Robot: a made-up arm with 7 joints. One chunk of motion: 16 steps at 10 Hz.
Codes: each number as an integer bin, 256 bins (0 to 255) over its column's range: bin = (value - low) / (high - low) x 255, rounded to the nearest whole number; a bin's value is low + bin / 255 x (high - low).
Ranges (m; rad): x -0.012..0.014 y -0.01..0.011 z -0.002..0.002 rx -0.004..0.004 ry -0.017..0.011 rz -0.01..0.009
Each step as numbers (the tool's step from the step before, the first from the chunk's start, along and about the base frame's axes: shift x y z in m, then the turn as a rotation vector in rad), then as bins.
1 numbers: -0.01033 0.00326 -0.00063 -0.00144 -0.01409 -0.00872
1 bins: 16 161 87 82 27 17
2 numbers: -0.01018 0.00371 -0.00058 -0.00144 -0.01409 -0.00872
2 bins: 18 166 91 82 27 17
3 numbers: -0.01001 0.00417 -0.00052 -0.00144 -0.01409 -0.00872
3 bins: 20 172 94 82 27 17
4 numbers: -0.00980 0.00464 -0.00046 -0.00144 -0.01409 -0.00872
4 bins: 22 178 98 82 27 17
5 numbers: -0.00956 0.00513 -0.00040 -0.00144 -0.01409 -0.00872
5 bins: 24 184 102 82 27 17
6 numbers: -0.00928 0.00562 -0.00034 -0.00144 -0.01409 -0.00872
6 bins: 27 190 106 82 27 17
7 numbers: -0.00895 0.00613 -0.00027 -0.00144 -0.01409 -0.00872
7 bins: 30 196 110 82 27 17
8 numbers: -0.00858 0.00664 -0.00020 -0.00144 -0.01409 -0.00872
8 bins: 34 202 115 82 27 17
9 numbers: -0.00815 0.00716 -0.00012 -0.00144 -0.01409 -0.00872
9 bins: 38 208 120 82 27 17
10 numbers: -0.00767 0.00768 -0.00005 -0.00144 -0.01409 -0.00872
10 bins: 42 215 124 82 27 17
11 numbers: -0.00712 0.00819 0.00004 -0.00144 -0.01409 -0.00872
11 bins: 48 221 130 82 27 17
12 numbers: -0.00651 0.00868 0.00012 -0.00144 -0.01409 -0.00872
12 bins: 54 227 135 82 27 17
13 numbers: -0.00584 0.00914 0.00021 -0.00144 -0.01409 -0.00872
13 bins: 60 232 141 82 27 17
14 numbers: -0.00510 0.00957 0.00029 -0.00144 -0.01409 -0.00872
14 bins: 68 238 146 82 27 17
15 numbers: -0.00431 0.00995 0.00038 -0.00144 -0.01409 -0.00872
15 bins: 75 242 152 82 27 17
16 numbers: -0.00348 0.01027 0.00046 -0.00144 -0.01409 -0.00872
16 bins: 84 246 157 82 27 17
